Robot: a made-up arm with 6 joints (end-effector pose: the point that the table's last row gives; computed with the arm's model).
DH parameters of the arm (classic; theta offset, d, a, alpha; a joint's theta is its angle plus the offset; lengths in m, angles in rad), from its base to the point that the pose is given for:
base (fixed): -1.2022 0 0.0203 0
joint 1: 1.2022 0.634 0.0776 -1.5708
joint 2: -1.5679 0 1.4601 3.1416
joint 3: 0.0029 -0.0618 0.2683 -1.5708
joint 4: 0 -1.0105 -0.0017 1.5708
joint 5: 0 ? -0.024 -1.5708
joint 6: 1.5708 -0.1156 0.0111 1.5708
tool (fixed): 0 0.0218 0 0
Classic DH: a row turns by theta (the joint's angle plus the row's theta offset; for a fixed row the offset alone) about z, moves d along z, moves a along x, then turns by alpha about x.
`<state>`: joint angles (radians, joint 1 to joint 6).
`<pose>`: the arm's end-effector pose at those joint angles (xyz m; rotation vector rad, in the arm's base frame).
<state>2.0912 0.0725 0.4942 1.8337 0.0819 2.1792</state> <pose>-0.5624 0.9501 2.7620 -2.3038 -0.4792 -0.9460</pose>
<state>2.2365 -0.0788 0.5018 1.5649 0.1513 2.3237</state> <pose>-0.5064 0.5845 2.8959 -2.1411 -0.6414 -0.6406</pose>
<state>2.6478 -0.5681 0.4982 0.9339 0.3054 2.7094</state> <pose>0.2871 -0.2530 2.9723 -1.5473 -0.8126 0.1789</pose>
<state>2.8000 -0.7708 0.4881 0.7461 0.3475 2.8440</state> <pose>0.7489 -0.3694 2.8386 -1.3323 -0.7782 0.4686</pose>
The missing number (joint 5, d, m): -0.0384
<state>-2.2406 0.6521 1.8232 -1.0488 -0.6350 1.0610</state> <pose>-0.5637 -1.0140 2.9043 -0.6696 0.5723 -0.1603</pose>
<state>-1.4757 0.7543 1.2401 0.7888 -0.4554 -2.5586</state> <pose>0.2070 -1.9690 2.3816 -0.3099 -1.8426 -0.0195</pose>
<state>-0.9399 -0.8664 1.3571 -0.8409 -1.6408 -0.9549</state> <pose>-0.9237 1.5386 2.2494 0.0685 -0.6293 1.5812</pose>
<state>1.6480 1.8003 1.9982 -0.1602 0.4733 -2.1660</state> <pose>-0.2601 2.5117 0.8104 -2.3218 0.3451 -0.9557</pose>
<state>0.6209 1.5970 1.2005 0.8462 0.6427 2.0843</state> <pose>2.1138 1.6356 0.3865 -2.9048 0.7035 0.4081</pose>
